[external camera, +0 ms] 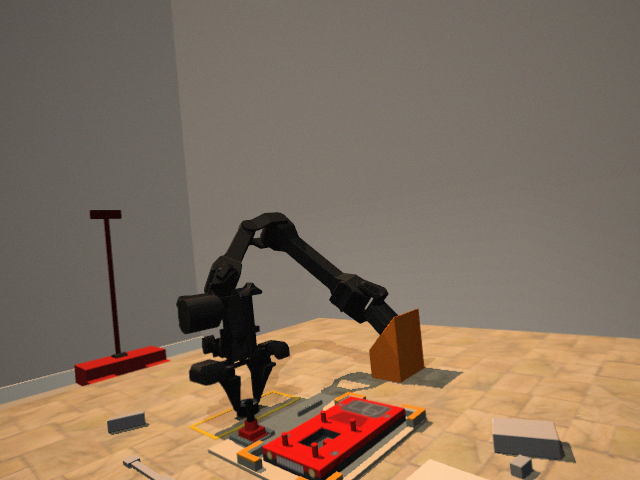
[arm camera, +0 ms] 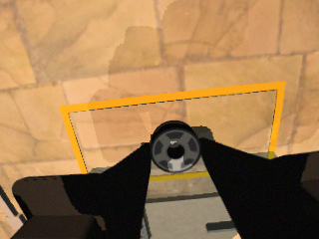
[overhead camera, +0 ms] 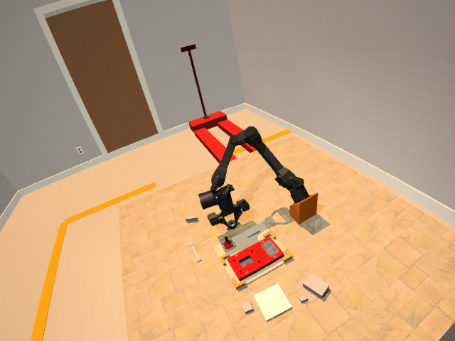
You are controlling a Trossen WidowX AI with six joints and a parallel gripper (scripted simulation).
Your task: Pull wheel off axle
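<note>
The wheel is right at my gripper tip. The rest, counted from my gripper tip: cream square plate: 400 mm to the left, 60 mm ahead, 10 mm below; wrench: 210 mm ahead, 30 mm to the left, 10 mm below; upright axle: 90 mm to the left, 70 mm ahead, 30 mm above.
</note>
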